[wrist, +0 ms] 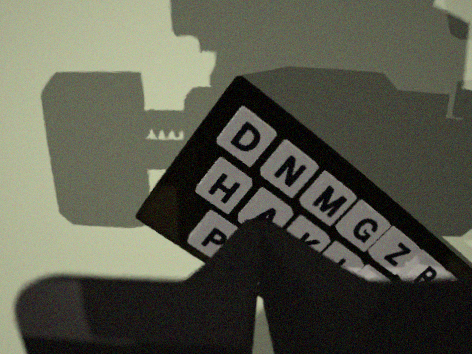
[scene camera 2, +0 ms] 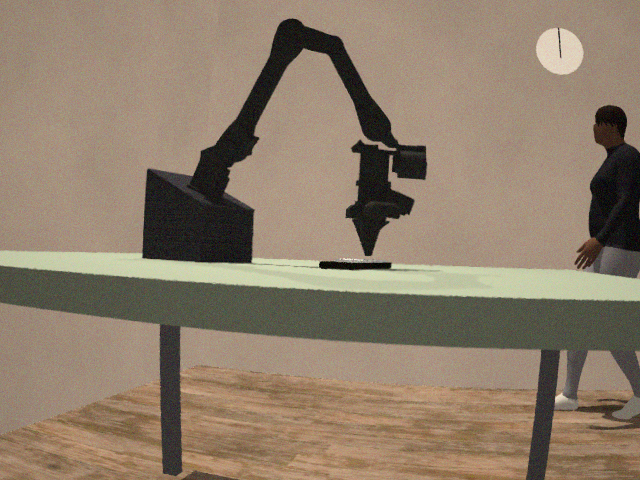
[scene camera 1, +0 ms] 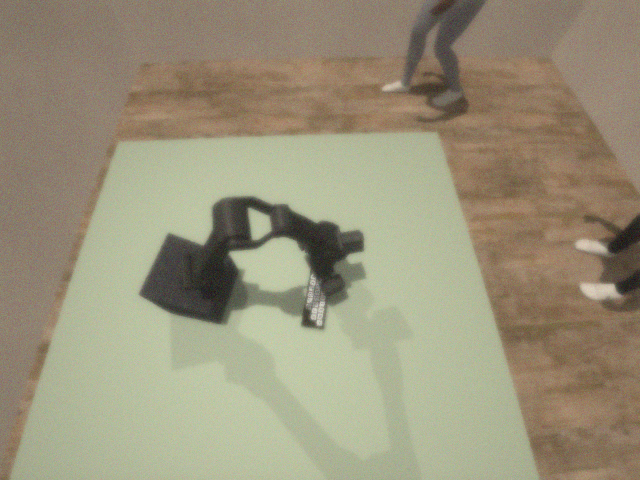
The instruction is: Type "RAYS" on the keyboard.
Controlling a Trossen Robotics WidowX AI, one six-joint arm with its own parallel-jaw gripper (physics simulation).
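Places are measured from the arm's base along level axes (x ahead, y down, z left), in centimetres.
Pixels of known places: gripper, between the fingertips: [wrist: 256,232] [scene camera 2: 368,256] [scene camera 1: 318,273]; arm's base, origin of its link: [scene camera 2: 204,191] [scene camera 1: 192,277].
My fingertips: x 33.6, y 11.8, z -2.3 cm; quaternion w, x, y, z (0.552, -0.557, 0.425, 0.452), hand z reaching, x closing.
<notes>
Ahead of a thing's pixels: the offset from my fingertips to its middle.
A small black keyboard {dy +1.5, dx -2.0, dz -5.9 cm} [scene camera 1: 314,310] [scene camera 2: 355,265] [wrist: 205,145] with light keys lies on the table, set at an angle in the wrist view. There the D key {dy +0.9, dx +2.9, dz +1.2 cm} [wrist: 245,136], N key {dy +0.9, dx +2.2, dz -0.6 cm} [wrist: 289,169], H key {dy +0.9, dx +1.0, dz +1.4 cm} [wrist: 224,185] and P key {dy +0.9, dx -1.0, dz +1.3 cm} [wrist: 214,239] show near its left end, and the R key {dy +0.9, dx -0.6, dz -7.4 cm} [wrist: 427,274] at the right. My gripper [scene camera 2: 368,253] [wrist: 256,232] is shut and empty, pointing down. Its tip is slightly above the keyboard and covers the lower part of the A key {dy +0.9, dx +0.3, dz -0.3 cm} [wrist: 266,201] in the wrist view. The Y and S keys cannot be made out.
The arm's dark base [scene camera 1: 175,273] [scene camera 2: 197,227] stands left of the keyboard on the green table [scene camera 1: 93,403] [scene camera 2: 310,316]. The arm casts shadows over the table. One person [scene camera 1: 448,56] [scene camera 2: 615,191] is beyond the table; another person's shoes [scene camera 1: 599,291] show at the right.
</notes>
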